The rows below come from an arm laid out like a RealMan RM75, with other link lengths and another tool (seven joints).
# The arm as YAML. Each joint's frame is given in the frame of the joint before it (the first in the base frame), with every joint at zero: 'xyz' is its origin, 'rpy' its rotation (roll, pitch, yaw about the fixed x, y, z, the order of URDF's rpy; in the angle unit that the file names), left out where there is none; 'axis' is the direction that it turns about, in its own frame. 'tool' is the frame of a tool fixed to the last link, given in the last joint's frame.
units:
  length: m
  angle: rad
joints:
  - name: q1
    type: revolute
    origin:
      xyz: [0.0, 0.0, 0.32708]
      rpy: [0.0, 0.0, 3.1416]
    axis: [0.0, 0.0, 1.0]
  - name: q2
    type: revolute
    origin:
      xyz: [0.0, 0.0, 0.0]
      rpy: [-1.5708, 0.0, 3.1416]
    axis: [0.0, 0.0, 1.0]
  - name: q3
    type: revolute
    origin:
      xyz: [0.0, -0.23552, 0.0]
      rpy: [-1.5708, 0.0, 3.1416]
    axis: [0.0, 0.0, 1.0]
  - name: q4
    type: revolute
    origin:
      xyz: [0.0, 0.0, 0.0]
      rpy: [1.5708, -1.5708, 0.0]
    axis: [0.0, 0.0, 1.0]
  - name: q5
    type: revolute
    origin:
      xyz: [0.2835, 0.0, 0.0]
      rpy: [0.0, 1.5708, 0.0]
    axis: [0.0, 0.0, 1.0]
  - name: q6
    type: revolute
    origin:
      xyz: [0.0, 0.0, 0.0]
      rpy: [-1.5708, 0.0, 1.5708]
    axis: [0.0, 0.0, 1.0]
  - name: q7
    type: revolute
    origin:
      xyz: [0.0, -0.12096, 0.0]
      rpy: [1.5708, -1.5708, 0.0]
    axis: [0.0, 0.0, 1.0]
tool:
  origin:
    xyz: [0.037, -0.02, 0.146]
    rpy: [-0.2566, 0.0, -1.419]
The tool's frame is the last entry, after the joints.
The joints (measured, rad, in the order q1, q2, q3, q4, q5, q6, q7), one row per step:
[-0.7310, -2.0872, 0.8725, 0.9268, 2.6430, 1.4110, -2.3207]
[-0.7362, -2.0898, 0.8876, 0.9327, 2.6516, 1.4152, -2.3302]
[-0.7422, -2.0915, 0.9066, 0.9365, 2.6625, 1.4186, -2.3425]
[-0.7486, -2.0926, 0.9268, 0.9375, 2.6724, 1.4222, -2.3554]
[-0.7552, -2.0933, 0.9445, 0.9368, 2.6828, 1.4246, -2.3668]
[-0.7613, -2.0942, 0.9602, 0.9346, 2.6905, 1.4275, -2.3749]
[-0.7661, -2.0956, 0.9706, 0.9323, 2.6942, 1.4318, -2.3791]
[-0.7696, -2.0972, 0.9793, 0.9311, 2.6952, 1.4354, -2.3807]
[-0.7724, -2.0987, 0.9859, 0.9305, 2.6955, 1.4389, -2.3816]
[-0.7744, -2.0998, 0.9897, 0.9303, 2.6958, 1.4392, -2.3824]
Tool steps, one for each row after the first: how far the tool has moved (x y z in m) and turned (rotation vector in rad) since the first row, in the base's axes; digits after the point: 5 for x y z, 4 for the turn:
[0.00276, -0.00072, -0.00230, -0.0099, 0.0133, -0.0056]
[0.00482, -0.00167, -0.00515, -0.0216, 0.0310, -0.0098]
[0.00664, -0.00309, -0.00856, -0.0351, 0.0484, -0.0128]
[0.00778, -0.00423, -0.01158, -0.0469, 0.0656, -0.0153]
[0.00899, -0.00582, -0.01481, -0.0596, 0.0795, -0.0186]
[0.01052, -0.00772, -0.01769, -0.0714, 0.0867, -0.0216]
[0.01231, -0.00942, -0.02022, -0.0815, 0.0910, -0.0260]
[0.01397, -0.01089, -0.02225, -0.0898, 0.0937, -0.0299]
[0.01515, -0.01123, -0.02340, -0.0930, 0.0954, -0.0329]

